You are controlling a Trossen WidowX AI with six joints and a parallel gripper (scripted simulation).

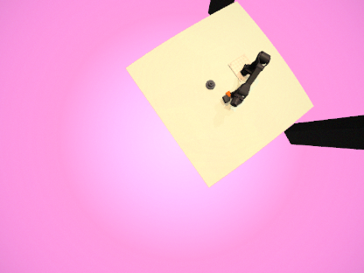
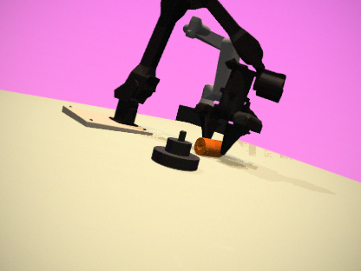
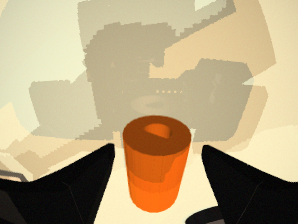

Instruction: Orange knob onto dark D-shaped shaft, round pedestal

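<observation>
Now: the orange knob 1 cm to the right of my gripper tip and 1 cm above it. Round my gripper tip: dark pedestal 8 cm ahead, 17 cm to the right, 2 cm above.
</observation>
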